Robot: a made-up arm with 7 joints. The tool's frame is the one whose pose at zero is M.
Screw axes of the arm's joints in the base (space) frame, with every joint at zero. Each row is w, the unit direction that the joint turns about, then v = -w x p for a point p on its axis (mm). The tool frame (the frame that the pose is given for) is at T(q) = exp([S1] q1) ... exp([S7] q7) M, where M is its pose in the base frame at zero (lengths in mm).
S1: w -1 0 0 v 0 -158 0
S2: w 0 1 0 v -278 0 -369
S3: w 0 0 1 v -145 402 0
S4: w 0 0 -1 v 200 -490 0
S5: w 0 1 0 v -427 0 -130
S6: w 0 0 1 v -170 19 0
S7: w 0 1 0 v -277 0 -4
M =
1 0 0 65
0 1 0 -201
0 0 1 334
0 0 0 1
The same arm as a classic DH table. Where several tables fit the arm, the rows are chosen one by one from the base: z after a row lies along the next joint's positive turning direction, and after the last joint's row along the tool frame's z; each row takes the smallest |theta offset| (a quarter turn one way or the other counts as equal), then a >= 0, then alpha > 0; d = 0 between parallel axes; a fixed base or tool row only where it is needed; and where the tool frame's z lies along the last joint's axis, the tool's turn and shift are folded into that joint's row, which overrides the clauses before.
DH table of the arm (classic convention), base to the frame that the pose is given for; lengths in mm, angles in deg. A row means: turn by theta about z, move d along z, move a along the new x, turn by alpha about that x. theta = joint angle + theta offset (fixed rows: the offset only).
base (fixed): a 0.0  alpha 90.00  d 158.0  theta_offset -90.00
joint 1: a 120.0  alpha -90.00  d 369.0  theta_offset 90.00
joint 2: a 33.0  alpha -90.00  d -145.0  theta_offset -90.00
joint 3: a 103.8  alpha 180.00  d 0.0  theta_offset 32.01
joint 4: a -360.0  alpha -90.00  d -149.0  theta_offset 32.01
joint 5: a -111.0  alpha -90.00  d 30.0  theta_offset 0.00
joint 6: a -15.0  alpha 90.00  d -150.0  theta_offset 0.00
joint 7: a -69.0  alpha -90.00  d -31.0  theta_offset 0.00
tool (fixed): a 0.0  alpha 0.00  d 57.0  theta_offset 180.00

